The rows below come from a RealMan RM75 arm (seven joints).
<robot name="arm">
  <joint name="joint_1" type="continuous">
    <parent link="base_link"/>
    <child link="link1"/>
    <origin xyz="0 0 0.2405" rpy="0 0 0"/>
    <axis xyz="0 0 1"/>
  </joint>
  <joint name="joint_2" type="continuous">
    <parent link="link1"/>
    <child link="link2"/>
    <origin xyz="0 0 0" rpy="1.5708 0 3.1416"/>
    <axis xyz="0 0 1"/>
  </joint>
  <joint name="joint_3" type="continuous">
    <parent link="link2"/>
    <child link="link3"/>
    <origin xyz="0 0.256 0" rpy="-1.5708 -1.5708 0"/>
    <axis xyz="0 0 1"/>
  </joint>
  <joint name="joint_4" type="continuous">
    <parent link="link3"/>
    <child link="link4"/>
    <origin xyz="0 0 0" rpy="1.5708 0 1.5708"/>
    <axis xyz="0 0 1"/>
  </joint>
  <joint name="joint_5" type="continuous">
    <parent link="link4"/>
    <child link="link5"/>
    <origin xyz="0 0.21 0" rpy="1.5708 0 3.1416"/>
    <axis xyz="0 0 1"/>
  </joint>
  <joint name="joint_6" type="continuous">
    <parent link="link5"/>
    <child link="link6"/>
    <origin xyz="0 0 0" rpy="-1.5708 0 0"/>
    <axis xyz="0 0 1"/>
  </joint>
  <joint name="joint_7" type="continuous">
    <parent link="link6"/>
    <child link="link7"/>
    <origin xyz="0 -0.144 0" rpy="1.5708 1.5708 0"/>
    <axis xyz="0 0 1"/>
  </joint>
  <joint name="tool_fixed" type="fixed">
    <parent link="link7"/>
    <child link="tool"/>
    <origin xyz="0 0 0" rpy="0 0 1.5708"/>
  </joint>
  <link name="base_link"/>
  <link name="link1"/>
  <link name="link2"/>
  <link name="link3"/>
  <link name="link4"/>
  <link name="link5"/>
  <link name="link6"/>
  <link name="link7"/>
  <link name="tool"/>
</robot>
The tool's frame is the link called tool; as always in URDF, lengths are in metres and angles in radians. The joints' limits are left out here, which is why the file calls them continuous.
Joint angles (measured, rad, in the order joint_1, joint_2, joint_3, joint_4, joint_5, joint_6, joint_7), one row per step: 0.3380, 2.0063, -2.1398, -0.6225, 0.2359, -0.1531, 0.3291; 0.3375, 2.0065, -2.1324, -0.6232, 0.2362, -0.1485, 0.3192; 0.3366, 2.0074, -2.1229, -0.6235, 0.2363, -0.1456, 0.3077; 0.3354, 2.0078, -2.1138, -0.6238, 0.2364, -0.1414, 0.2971; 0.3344, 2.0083, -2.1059, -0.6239, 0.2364, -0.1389, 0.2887; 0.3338, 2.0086, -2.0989, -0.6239, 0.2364, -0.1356, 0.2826; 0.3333, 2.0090, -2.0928, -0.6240, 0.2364, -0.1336, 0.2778; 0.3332, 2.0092, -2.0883, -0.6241, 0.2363, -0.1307, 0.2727; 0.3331, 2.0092, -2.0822, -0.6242, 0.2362, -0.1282, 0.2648; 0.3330, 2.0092, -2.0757, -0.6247, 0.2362, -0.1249, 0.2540; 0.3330, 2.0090, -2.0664, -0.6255, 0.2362, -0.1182, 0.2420; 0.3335, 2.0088, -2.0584, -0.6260, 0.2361, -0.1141, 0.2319; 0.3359, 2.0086, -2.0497, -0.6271, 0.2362, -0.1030, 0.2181; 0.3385, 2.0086, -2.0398, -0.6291, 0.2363, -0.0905, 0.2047; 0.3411, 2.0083, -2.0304, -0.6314, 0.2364, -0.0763, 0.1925; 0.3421, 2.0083, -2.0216, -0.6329, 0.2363, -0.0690, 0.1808; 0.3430, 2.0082, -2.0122, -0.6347, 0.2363, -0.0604, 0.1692
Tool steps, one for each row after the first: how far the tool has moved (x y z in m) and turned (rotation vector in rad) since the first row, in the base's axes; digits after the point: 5 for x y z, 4 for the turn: 0.00074, 0.00061, 0.00109, 0.0021, -0.0066, -0.0008; 0.00140, 0.00133, 0.00228, 0.0057, -0.0127, -0.0008; 0.00247, 0.00184, 0.00360, 0.0088, -0.0193, -0.0025; 0.00325, 0.00232, 0.00471, 0.0121, -0.0238, -0.0037; 0.00406, 0.00277, 0.00573, 0.0149, -0.0276, -0.0063; 0.00458, 0.00321, 0.00658, 0.0178, -0.0299, -0.0080; 0.00508, 0.00355, 0.00722, 0.0189, -0.0336, -0.0091; 0.00565, 0.00412, 0.00824, 0.0207, -0.0389, -0.0090; 0.00623, 0.00475, 0.00929, 0.0218, -0.0463, -0.0077; 0.00728, 0.00557, 0.01085, 0.0236, -0.0553, -0.0093; 0.00789, 0.00653, 0.01225, 0.0258, -0.0623, -0.0091; 0.00857, 0.00782, 0.01360, 0.0246, -0.0745, -0.0103; 0.00906, 0.00932, 0.01502, 0.0240, -0.0859, -0.0126; 0.00972, 0.01068, 0.01645, 0.0226, -0.0972, -0.0164; 0.01021, 0.01174, 0.01781, 0.0233, -0.1056, -0.0171; 0.01085, 0.01278, 0.01929, 0.0240, -0.1141, -0.0191
